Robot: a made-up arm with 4 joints. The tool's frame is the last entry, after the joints. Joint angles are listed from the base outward. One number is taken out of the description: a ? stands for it. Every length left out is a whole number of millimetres.
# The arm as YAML. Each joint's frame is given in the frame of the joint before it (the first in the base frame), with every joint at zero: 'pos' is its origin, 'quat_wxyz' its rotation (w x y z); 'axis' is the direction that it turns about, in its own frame. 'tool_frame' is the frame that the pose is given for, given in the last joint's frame.
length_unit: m
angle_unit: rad
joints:
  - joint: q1
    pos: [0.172, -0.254, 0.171]
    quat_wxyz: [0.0, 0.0, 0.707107, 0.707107]
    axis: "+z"
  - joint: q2
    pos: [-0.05, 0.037, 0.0]
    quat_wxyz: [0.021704, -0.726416, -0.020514, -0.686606]
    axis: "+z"
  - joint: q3
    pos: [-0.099, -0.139, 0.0]
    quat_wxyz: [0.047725, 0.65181, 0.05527, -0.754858]
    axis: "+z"
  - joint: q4
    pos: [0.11, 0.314, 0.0]
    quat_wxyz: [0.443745, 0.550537, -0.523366, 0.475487]
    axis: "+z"
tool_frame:
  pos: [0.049, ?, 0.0]
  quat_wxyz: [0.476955, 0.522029, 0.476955, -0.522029]
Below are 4 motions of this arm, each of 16 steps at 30 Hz.
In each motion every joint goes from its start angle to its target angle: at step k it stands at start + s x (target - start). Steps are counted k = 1, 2, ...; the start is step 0. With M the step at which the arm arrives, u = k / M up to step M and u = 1 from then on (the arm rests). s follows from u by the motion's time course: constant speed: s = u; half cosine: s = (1 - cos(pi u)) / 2; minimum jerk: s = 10 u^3 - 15 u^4 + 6 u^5.
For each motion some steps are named. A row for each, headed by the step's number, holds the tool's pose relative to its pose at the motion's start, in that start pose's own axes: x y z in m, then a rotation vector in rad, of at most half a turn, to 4 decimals.
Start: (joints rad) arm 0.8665 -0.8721 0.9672 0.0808
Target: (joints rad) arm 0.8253 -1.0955 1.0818 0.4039
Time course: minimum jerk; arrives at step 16
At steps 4, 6, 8, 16:
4: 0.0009 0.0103 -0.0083 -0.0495 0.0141 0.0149
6: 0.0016 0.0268 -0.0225 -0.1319 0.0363 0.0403
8: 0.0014 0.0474 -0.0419 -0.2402 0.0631 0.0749
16: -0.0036 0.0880 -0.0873 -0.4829 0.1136 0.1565

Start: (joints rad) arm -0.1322 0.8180 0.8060 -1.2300
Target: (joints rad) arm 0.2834 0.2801 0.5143 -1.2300
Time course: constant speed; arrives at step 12
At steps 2, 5, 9, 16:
2: -0.0356 0.0412 -0.0371 -0.0412 0.0709 0.1204
5: -0.1049 0.0945 -0.0878 -0.0991 0.1713 0.3089
9: -0.2221 0.1436 -0.1430 -0.1702 0.2942 0.5730
16: -0.3232 0.1596 -0.1734 -0.2201 0.3781 0.7788

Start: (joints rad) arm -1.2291 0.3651 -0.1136 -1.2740
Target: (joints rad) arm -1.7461 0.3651 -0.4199 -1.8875
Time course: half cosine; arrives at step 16
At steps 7, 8, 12, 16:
7: 0.0181 -0.0590 -0.0309 0.1573 0.0348 -0.0691
8: 0.0209 -0.0741 -0.0384 0.1960 0.0425 -0.0870
12: 0.0262 -0.1309 -0.0654 0.3382 0.0673 -0.1563
16: 0.0259 -0.1552 -0.0764 0.3982 0.0758 -0.1873

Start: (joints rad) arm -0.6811 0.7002 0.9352 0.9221
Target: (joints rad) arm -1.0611 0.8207 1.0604 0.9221
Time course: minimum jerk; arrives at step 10
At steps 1, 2, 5, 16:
1: 0.0011 0.0004 -0.0014 -0.0001 0.0042 0.0009
2: 0.0071 0.0025 -0.0096 -0.0007 0.0282 0.0058
5: 0.0511 0.0197 -0.0881 -0.0041 0.2433 0.0441
16: 0.0786 0.0346 -0.1842 -0.0040 0.4864 0.0744

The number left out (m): -0.025
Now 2 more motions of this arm.
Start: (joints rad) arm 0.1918 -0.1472 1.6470 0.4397
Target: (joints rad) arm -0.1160 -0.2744 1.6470 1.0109
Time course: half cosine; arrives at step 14
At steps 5, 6, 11, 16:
5: 0.0234 0.0169 -0.0307 -0.1917 0.0807 0.0338
6: 0.0310 0.0229 -0.0428 -0.2632 0.1091 0.0505
11: 0.0593 0.0486 -0.1031 -0.6009 0.2286 0.1594
16: 0.0637 0.0536 -0.1166 -0.6735 0.2505 0.1893

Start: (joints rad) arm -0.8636 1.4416 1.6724 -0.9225
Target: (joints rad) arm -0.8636 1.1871 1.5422 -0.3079
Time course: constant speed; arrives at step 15
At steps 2, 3, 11, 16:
2: -0.0026 0.0083 -0.0111 -0.1183 -0.0132 0.0113
3: -0.0039 0.0121 -0.0169 -0.1774 -0.0201 0.0167
11: -0.0137 0.0344 -0.0673 -0.6510 -0.0790 0.0535
16: -0.0179 0.0399 -0.0941 -0.8878 -0.1117 0.0680

